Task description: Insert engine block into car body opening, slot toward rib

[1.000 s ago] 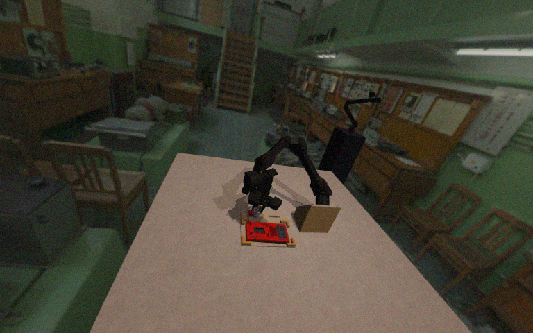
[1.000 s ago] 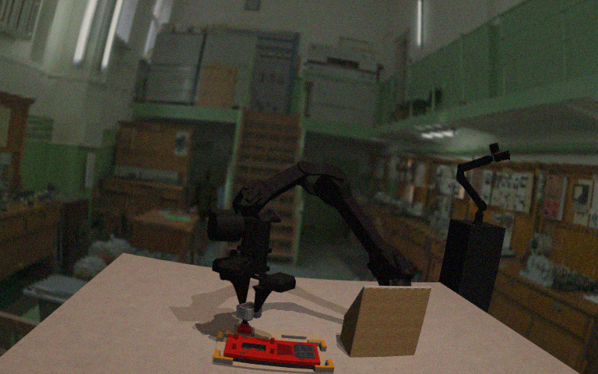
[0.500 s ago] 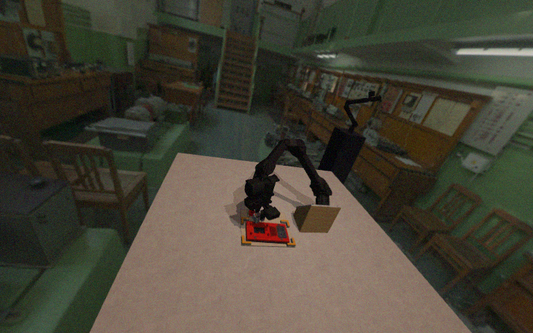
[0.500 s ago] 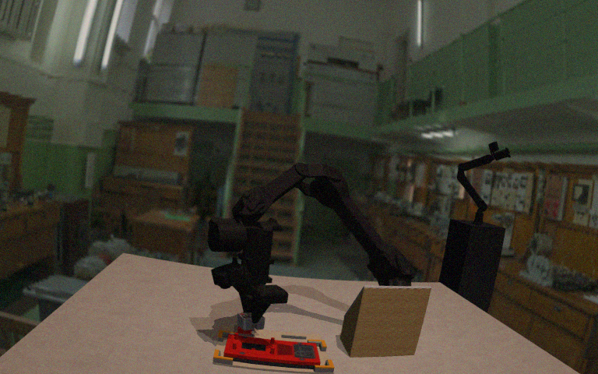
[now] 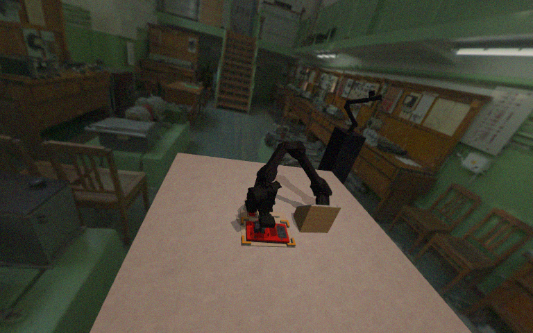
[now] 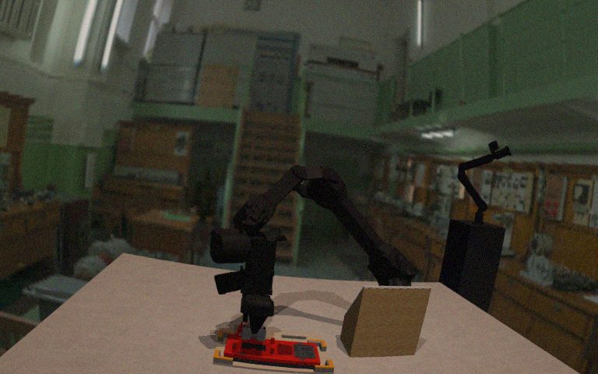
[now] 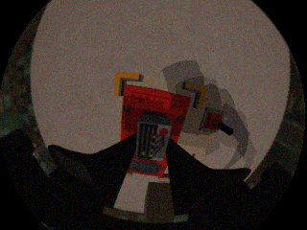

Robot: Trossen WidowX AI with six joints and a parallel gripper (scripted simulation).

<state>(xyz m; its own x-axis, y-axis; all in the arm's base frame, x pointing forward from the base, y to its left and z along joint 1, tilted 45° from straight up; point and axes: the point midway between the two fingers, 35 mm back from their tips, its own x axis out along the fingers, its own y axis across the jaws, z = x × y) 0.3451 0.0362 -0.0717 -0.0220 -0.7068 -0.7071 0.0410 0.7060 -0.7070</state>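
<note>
Right now my gripper tip is 10 mm above the engine block. From my gripper tip the other things lie so: dark post 130 mm to the right, 30 mm below, 10 mm ahead.
</note>
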